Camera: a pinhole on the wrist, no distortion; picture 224 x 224 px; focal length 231.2 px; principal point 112.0 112.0 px. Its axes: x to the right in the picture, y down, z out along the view. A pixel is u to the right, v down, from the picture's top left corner.
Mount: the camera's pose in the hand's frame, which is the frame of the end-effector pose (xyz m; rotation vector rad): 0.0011 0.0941 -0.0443 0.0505 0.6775 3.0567
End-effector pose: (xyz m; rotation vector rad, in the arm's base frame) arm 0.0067 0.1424 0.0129 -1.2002 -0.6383 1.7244
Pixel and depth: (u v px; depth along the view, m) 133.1 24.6 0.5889
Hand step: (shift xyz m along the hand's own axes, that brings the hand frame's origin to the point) -0.0321 0.5454 0.3967
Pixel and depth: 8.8 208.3 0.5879
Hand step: 0.2824 0.1159 0.5841
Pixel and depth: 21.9 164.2 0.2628
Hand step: 0.1121 0.1495 0.2158
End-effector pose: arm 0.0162 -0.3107 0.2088 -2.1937 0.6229 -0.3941
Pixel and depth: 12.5 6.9 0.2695
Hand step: 0.1265 0.3170 0.1447
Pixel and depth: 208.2 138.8 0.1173
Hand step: -0.0438 0.1321 0.0691
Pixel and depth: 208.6 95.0 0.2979
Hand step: -0.1132 0.2419 0.2199
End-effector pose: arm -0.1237 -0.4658 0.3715 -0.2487 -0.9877 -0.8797
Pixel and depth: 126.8 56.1 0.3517
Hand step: -0.0093 0.3201 0.2390
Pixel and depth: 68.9 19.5 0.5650
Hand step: 0.1261 0.5357 0.3689
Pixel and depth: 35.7 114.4 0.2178
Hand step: 0.0803 0.1828 0.1518
